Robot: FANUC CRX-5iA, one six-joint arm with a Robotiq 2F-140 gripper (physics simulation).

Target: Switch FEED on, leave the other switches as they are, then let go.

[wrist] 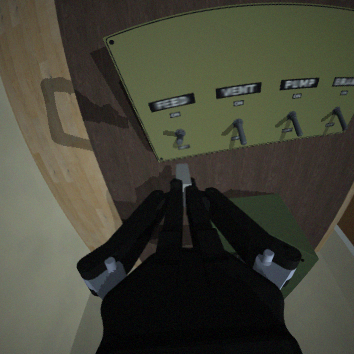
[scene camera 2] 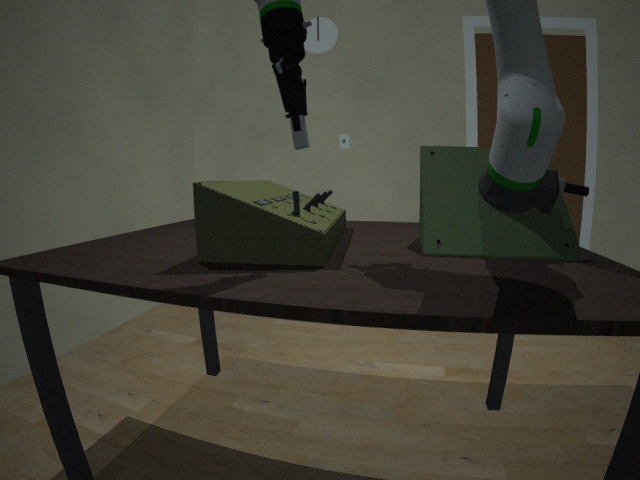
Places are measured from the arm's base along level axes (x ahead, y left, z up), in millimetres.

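Pixels of known places: gripper, fingertip midpoint: (wrist: 181, 172) (scene camera 2: 301, 147); arm's base at its link origin: (scene camera 2: 508, 189).
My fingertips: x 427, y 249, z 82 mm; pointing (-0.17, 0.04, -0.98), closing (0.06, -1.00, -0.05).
For each thing: its top centre in the pictures, then the offset to it from my fingertips. Level surfaces: height alone.
- FEED lever at its top centre: (wrist: 179, 142) (scene camera 2: 296, 190) dx +11, dy +7, dz -86 mm
- VENT lever at its top centre: (wrist: 243, 136) (scene camera 2: 312, 192) dx +26, dy -113, dz -96 mm
- PUMP lever at its top centre: (wrist: 301, 127) dx +55, dy -230, dz -96 mm
- fourth lever at its top centre: (wrist: 347, 122) dx +83, dy -347, dz -96 mm
- dark table at its surface level: dz -223 mm
The green sloped switch panel (scene camera 2: 232, 190) (wrist: 200, 55) stands on the table. The FEED lever (scene camera 2: 296, 203) (wrist: 180, 137) stands nearly upright in the scene view, tilted toward its ON side. The VENT lever (wrist: 241, 132), PUMP lever (wrist: 296, 124) and a fourth lever (wrist: 340, 119) with a cut-off label lean the other way, toward the panel's lower edge. My gripper (scene camera 2: 300, 146) (wrist: 181, 172) is shut with nothing between its fingers. It hangs well above the panel, apart from the FEED lever and every other lever.
A larger green box (scene camera 2: 449, 206) (wrist: 270, 215) stands at the right of the dark table (scene camera 2: 382, 294) in the scene view. The arm's grey lower part (scene camera 2: 522, 134) is in front of that box. A wall and a brown door (scene camera 2: 573, 103) are behind.
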